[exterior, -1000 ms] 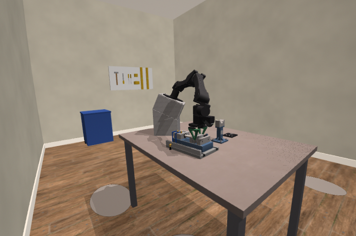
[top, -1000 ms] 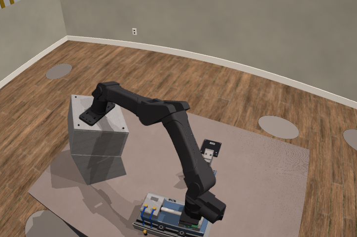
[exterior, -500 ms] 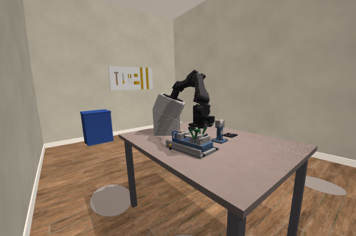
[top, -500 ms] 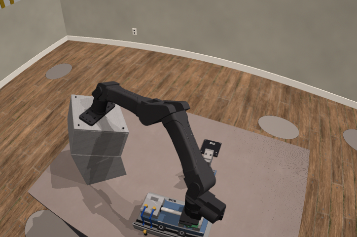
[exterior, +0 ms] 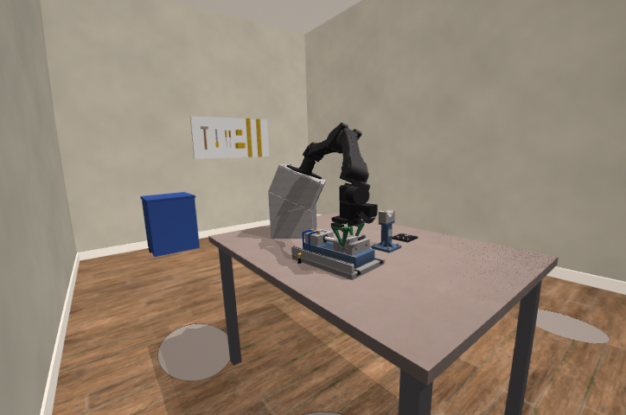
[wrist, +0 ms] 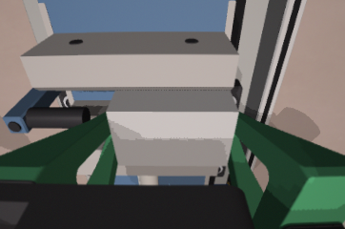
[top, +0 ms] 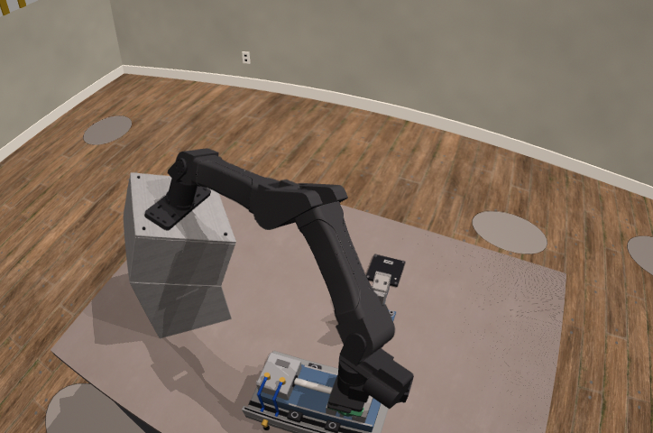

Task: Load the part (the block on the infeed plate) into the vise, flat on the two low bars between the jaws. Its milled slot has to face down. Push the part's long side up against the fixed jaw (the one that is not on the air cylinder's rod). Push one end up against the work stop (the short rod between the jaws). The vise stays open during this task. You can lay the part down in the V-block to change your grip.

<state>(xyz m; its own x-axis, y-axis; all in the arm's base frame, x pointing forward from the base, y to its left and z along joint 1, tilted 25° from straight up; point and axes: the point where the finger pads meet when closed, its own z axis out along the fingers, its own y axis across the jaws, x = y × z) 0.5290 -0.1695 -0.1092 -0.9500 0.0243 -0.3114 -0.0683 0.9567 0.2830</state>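
Right now the part is right at my hand. The rest, counted from my hand: work stop rod (70 mm to the left); air cylinder (160 mm behind, 10 mm to the left, 20 mm below); piston rod (90 mm behind, 10 mm to the left, 20 mm below).
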